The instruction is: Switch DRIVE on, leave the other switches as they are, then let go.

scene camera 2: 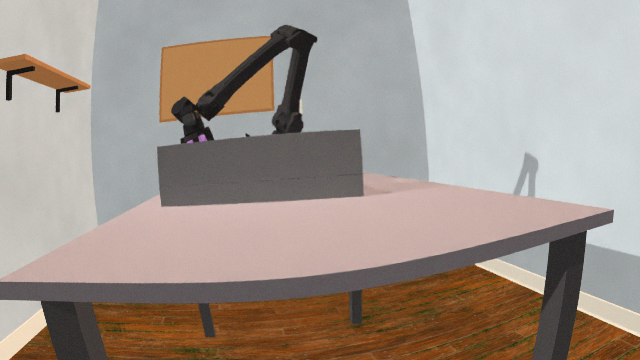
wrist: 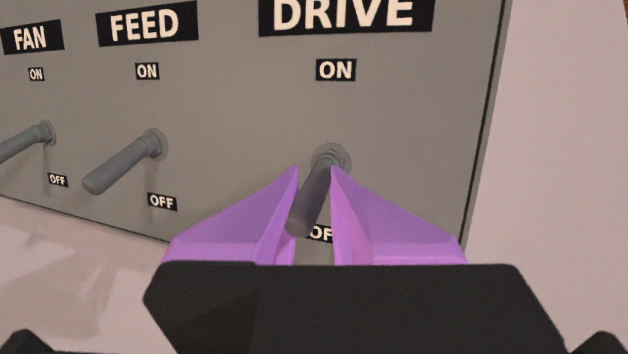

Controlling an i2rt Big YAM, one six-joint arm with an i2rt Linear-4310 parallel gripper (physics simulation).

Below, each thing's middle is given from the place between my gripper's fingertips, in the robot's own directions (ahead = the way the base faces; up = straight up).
Scene:
Right now my hand is 150 mm to the right of the grey switch panel (scene camera 2: 322,164), 120 mm short of it and 20 mm above it.

